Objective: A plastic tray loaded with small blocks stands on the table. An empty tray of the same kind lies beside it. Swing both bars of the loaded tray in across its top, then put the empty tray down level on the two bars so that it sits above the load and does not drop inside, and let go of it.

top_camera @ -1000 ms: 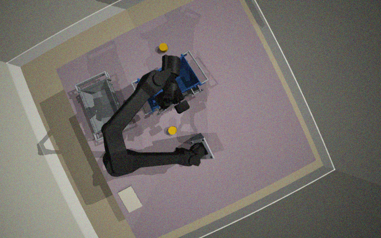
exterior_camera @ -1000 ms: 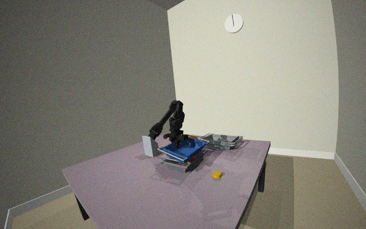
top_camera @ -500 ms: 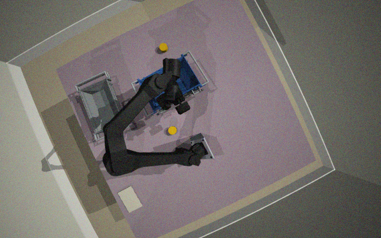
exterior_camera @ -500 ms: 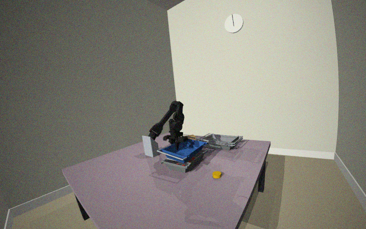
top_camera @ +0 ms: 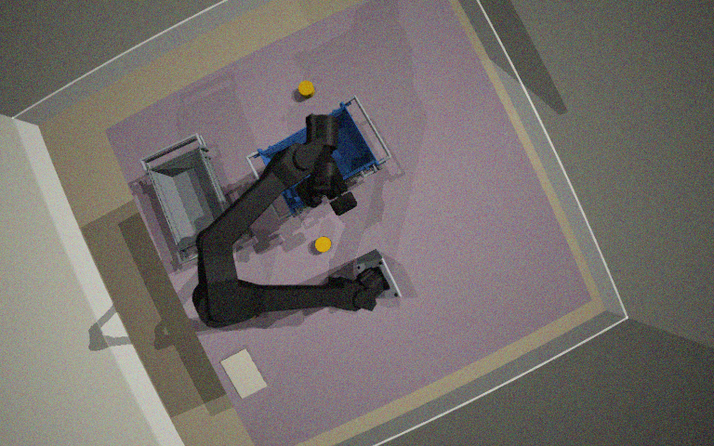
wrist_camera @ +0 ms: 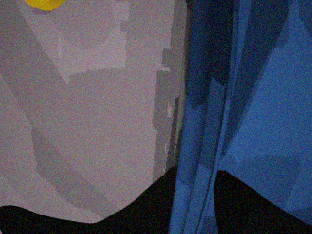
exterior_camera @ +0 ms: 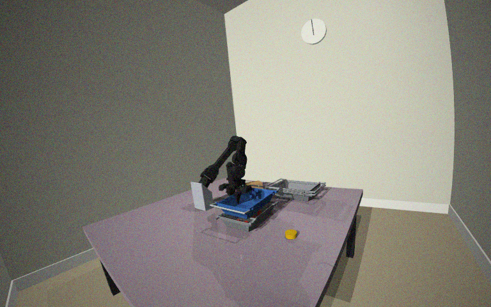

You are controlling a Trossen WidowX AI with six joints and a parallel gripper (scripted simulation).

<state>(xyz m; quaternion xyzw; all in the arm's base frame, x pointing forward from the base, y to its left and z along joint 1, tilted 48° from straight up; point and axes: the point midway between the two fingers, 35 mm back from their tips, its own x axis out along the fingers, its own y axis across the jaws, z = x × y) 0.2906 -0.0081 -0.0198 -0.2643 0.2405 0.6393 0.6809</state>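
The blue tray lies 80 mm ahead of my gripper tip and 30 mm above it. Also, from my gripper tip: white pad 590 mm to the left, 400 mm behind, 80 mm below; then cardboard box 440 mm to the left, 170 mm behind, 50 mm below.
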